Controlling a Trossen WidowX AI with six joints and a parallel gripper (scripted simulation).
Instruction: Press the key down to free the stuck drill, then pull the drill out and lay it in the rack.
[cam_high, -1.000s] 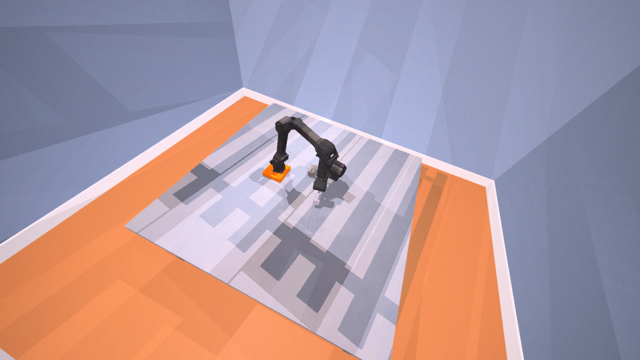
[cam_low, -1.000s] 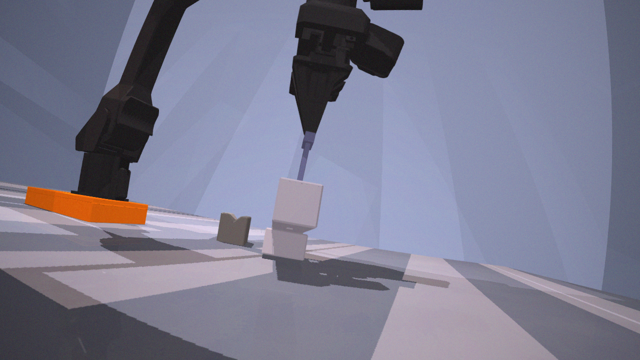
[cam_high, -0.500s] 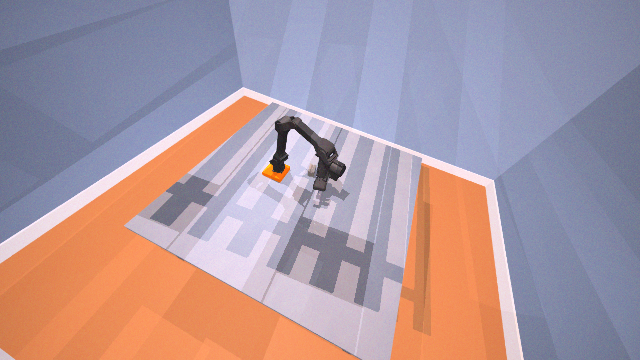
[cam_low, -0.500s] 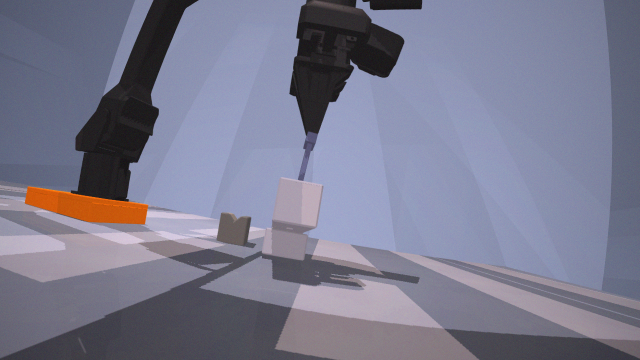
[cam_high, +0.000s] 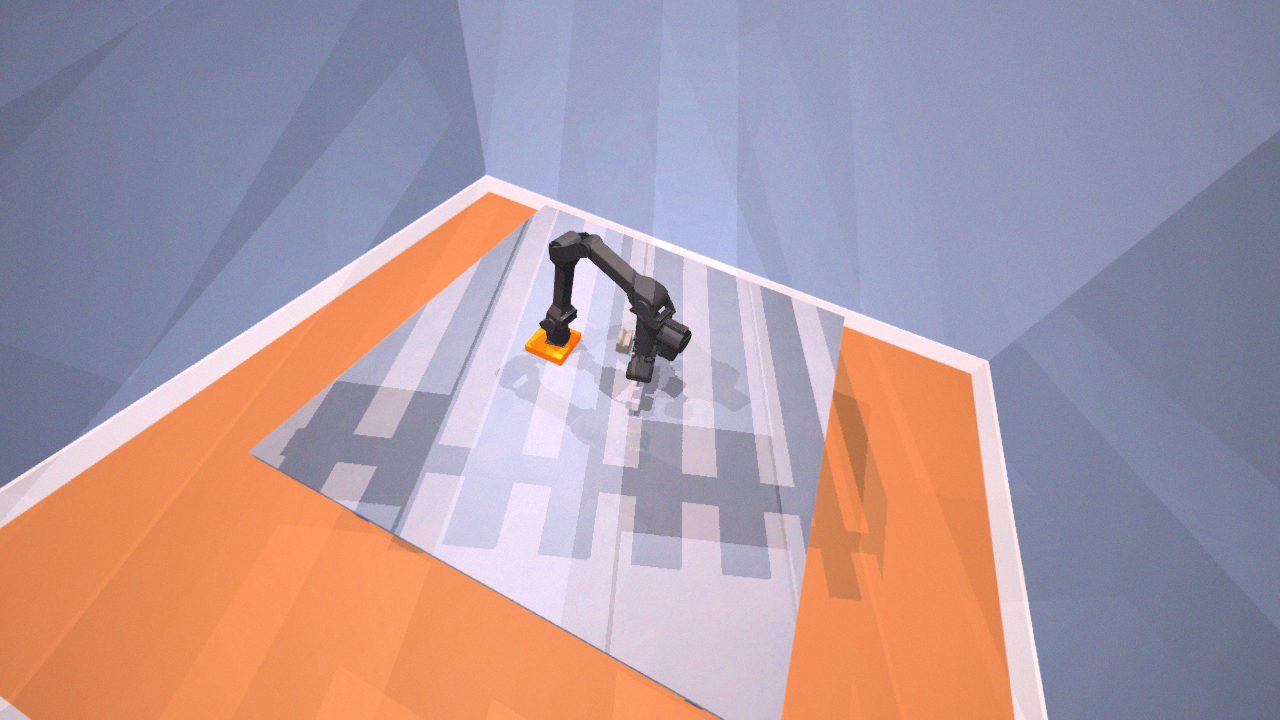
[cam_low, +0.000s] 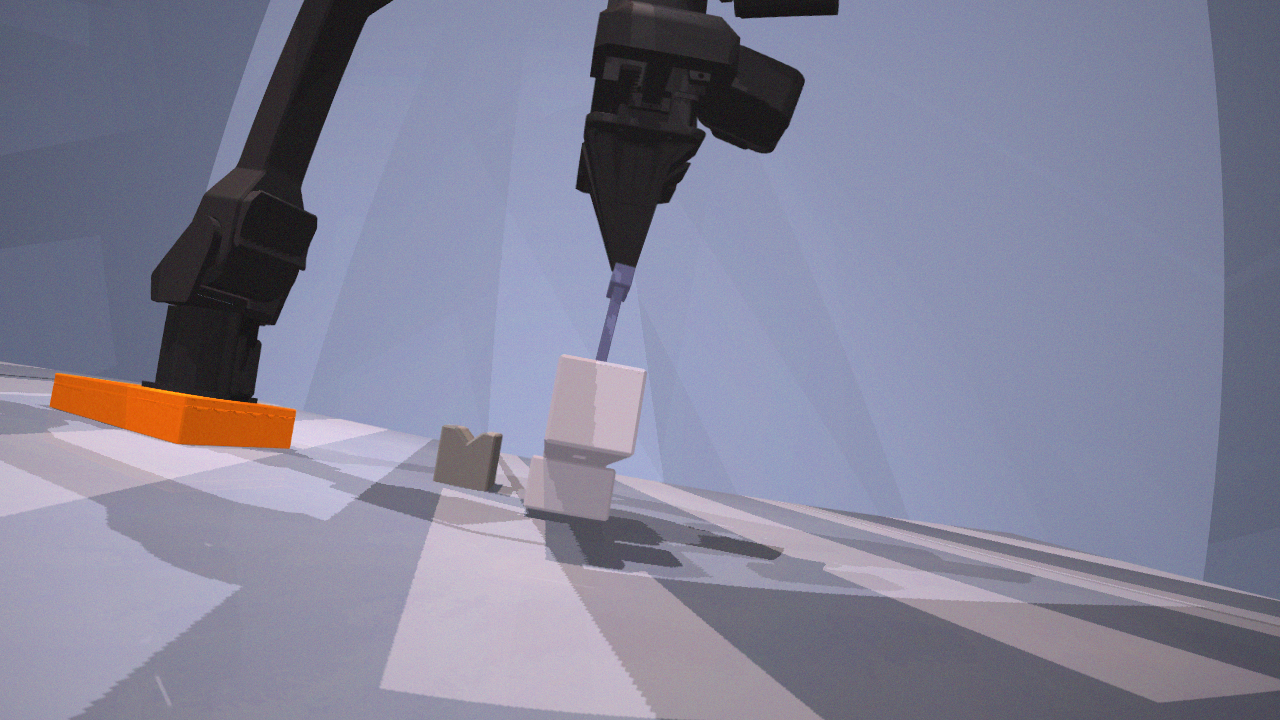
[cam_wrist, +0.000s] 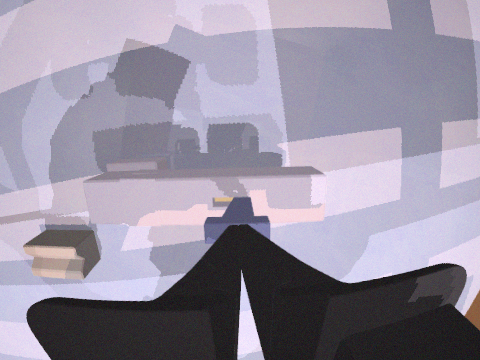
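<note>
Now: the thin blue key 30 mm below my gripper tip. Round my gripper tip: drill (10 mm behind, 50 mm to the left, 80 mm below); then v-notched rack (90 mm behind, 190 mm to the left, 120 mm below); then housing (10 mm behind, 30 mm to the left, 90 mm below).
</note>
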